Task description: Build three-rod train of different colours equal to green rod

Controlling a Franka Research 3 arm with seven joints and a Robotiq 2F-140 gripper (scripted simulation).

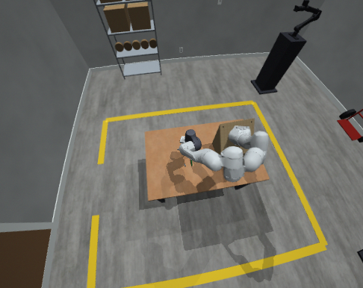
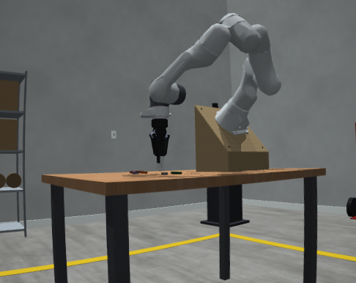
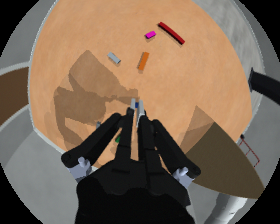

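The small blue rod lies 30 mm below my hand. Round my hand: green rod: 100 mm to the left, 40 mm below, 10 mm behind; magenta rod: 150 mm to the right, 50 mm ahead, 40 mm below; orange rod: 90 mm to the right, 40 mm below, 30 mm ahead.
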